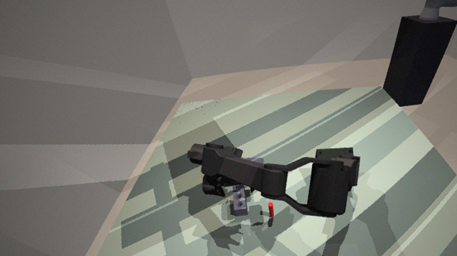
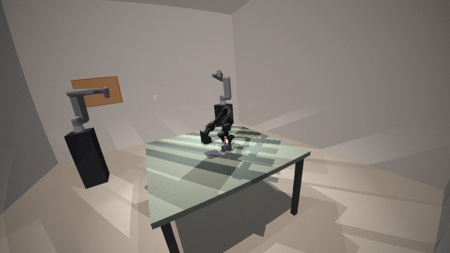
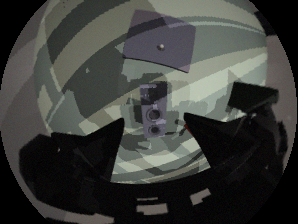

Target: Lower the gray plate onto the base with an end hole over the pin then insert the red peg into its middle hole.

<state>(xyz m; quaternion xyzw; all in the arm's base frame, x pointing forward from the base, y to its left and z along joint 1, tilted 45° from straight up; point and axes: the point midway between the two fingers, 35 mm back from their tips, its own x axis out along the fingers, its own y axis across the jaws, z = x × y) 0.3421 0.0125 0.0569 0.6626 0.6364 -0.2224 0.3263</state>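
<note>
The gray plate is 30 mm below my gripper tip. Round my gripper tip: red peg (110 mm behind, 50 mm to the left, 20 mm below); then base (10 mm behind, 130 mm to the right, 60 mm below).
</note>
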